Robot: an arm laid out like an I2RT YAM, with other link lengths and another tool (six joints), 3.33 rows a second.
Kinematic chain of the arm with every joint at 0, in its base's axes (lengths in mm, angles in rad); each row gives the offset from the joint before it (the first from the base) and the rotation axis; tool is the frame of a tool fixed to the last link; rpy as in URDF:
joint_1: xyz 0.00 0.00 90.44 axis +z
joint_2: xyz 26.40 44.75 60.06 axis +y
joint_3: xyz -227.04 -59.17 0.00 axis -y
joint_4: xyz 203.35 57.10 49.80 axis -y
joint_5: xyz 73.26 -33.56 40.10 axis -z
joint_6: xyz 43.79 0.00 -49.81 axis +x
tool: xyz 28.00 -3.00 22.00 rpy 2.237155 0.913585 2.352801
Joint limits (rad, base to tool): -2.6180..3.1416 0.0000..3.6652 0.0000..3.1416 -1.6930..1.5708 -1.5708..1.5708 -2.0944..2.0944
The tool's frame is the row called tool.
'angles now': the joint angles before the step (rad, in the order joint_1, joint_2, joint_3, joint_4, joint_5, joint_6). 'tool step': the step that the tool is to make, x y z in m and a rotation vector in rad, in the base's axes. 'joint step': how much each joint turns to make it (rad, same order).
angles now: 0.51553 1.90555 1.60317 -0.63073 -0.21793 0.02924
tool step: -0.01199 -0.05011 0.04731 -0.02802 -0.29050 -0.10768
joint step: -0.08126 -0.26427 -0.21335 0.18158 0.13318 -0.08898
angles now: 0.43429 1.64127 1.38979 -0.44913 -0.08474 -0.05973
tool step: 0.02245 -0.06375 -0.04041 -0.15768 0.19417 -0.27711
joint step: -0.15328 0.09366 0.03387 -0.17662 0.14289 0.03658
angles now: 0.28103 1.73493 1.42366 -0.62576 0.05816 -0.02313
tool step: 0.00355 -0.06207 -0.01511 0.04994 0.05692 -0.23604
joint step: -0.16578 -0.00921 -0.05997 -0.00009 -0.00908 0.09216
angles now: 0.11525 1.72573 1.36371 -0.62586 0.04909 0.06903
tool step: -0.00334 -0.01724 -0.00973 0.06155 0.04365 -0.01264
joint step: -0.06462 0.00000 -0.02914 -0.00922 -0.08267 -0.00920
